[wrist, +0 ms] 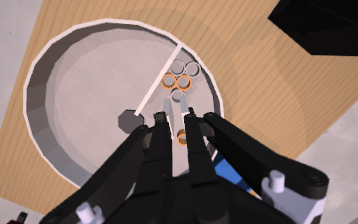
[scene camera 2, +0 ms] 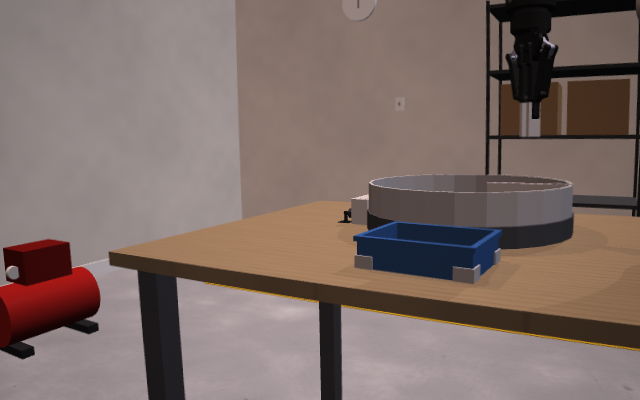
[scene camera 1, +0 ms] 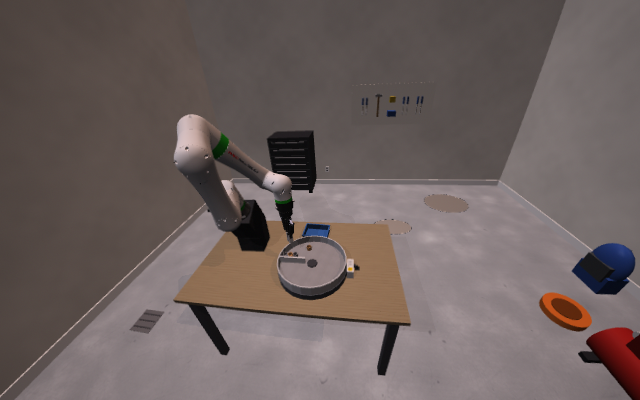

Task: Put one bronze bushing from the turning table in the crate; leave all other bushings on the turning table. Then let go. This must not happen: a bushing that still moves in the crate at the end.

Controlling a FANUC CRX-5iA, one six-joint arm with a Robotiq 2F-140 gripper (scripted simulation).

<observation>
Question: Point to a round grey turning table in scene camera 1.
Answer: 324, 262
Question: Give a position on a blue crate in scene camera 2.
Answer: At 444, 252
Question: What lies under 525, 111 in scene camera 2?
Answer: My gripper.
</observation>
